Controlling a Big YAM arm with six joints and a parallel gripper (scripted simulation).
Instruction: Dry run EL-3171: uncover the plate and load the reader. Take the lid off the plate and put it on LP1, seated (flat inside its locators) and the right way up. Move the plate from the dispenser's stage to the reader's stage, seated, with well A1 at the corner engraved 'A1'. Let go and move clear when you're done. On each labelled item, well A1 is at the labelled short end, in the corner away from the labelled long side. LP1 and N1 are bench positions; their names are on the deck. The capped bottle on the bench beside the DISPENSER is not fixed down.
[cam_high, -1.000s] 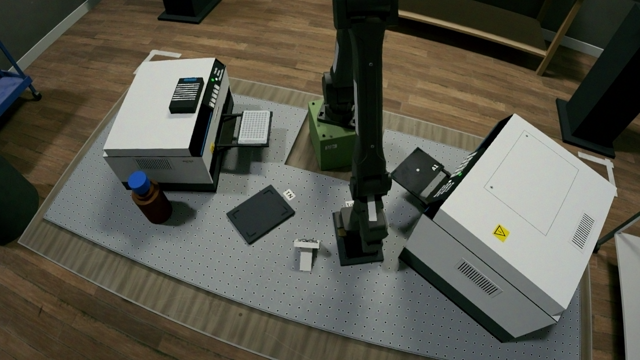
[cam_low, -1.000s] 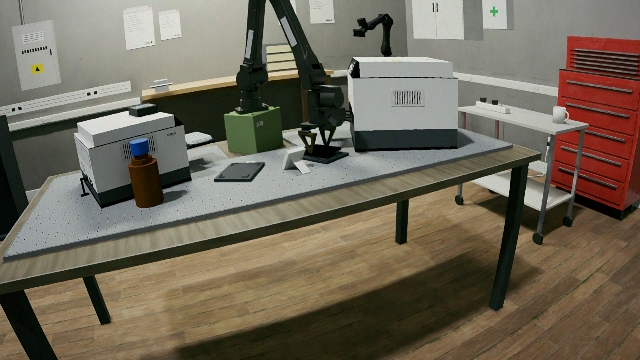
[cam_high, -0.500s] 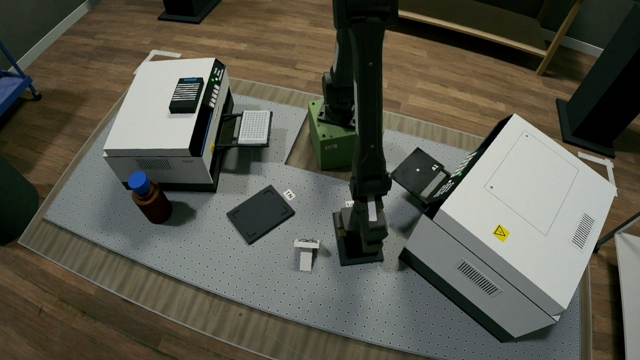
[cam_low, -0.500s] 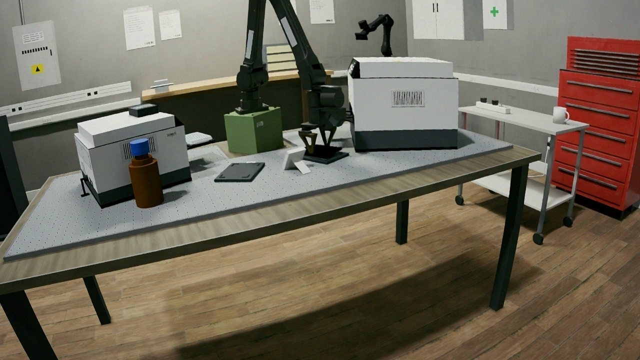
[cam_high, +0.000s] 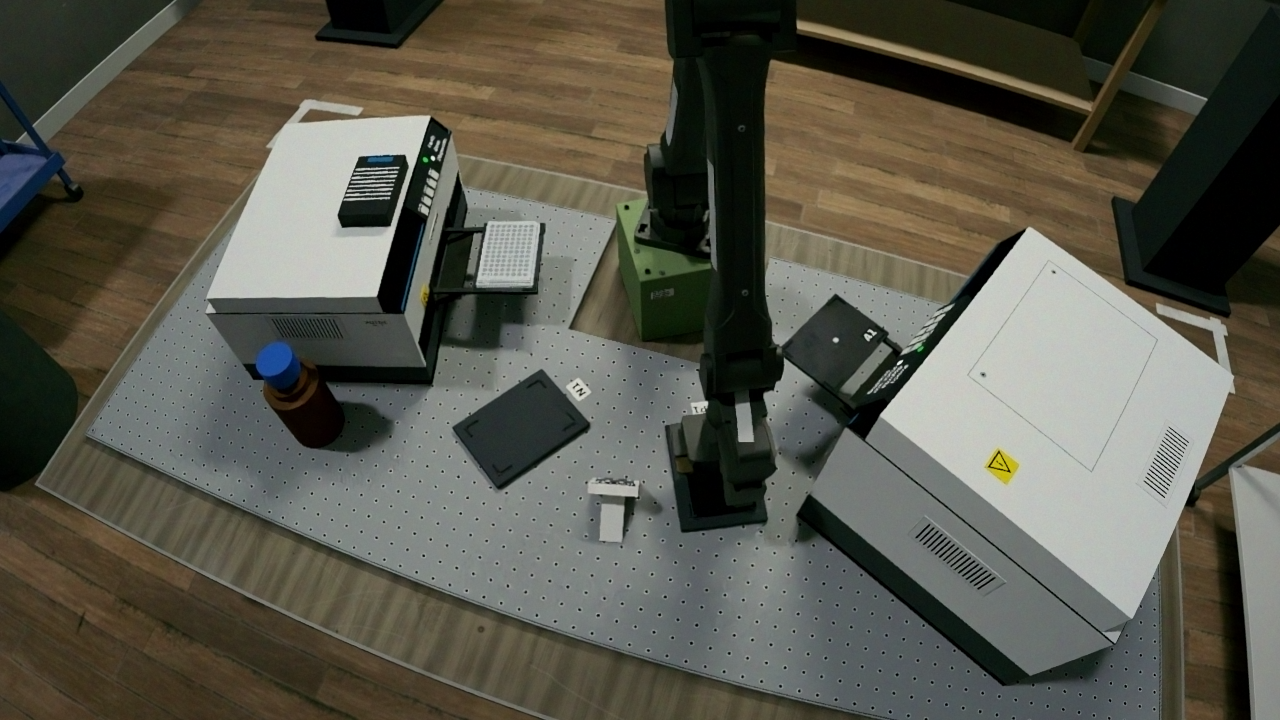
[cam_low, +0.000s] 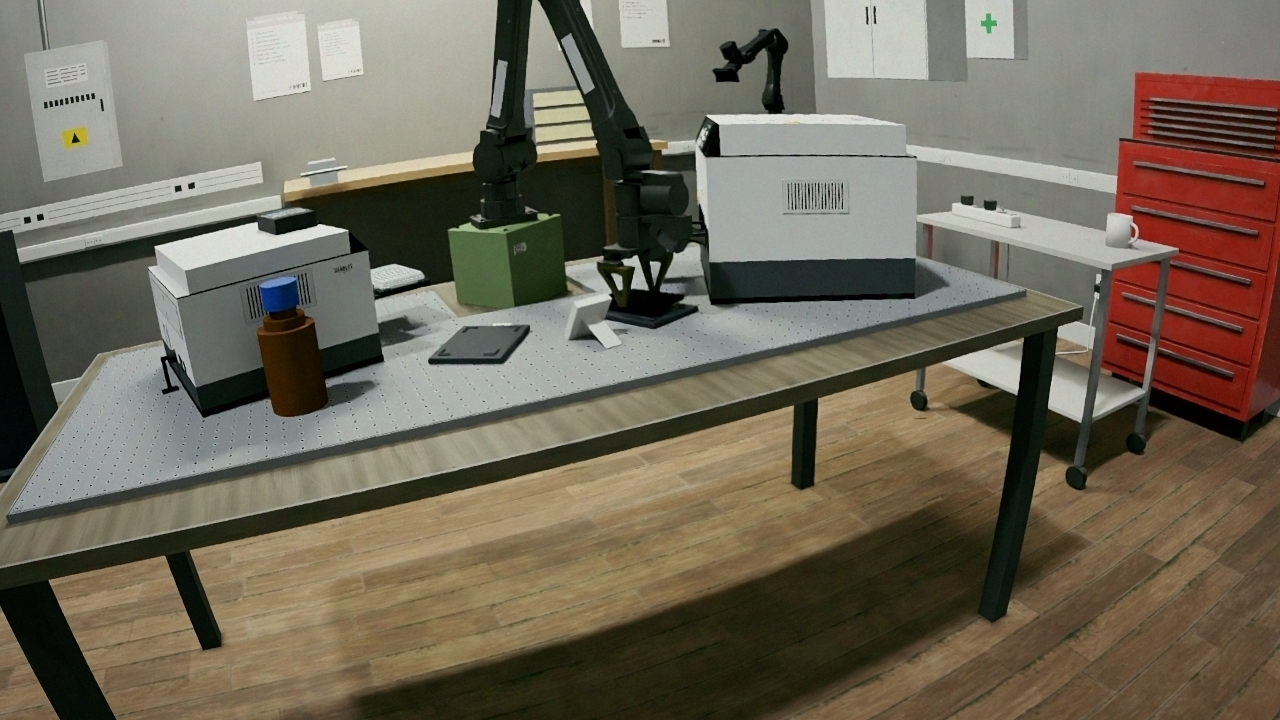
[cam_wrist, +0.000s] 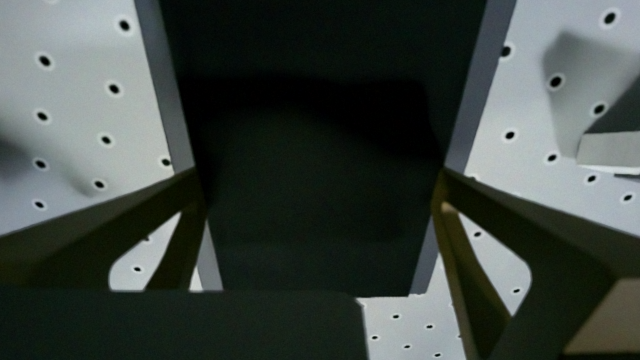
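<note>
Right now my hand is 10 mm above the dark lid. From my hand the other things lie so: well plate 390 mm to the right, 220 mm behind, 60 mm above; then LP1 pad 20 mm below; then N1 nest 290 mm to the right, 20 mm below, 20 mm ahead.
</note>
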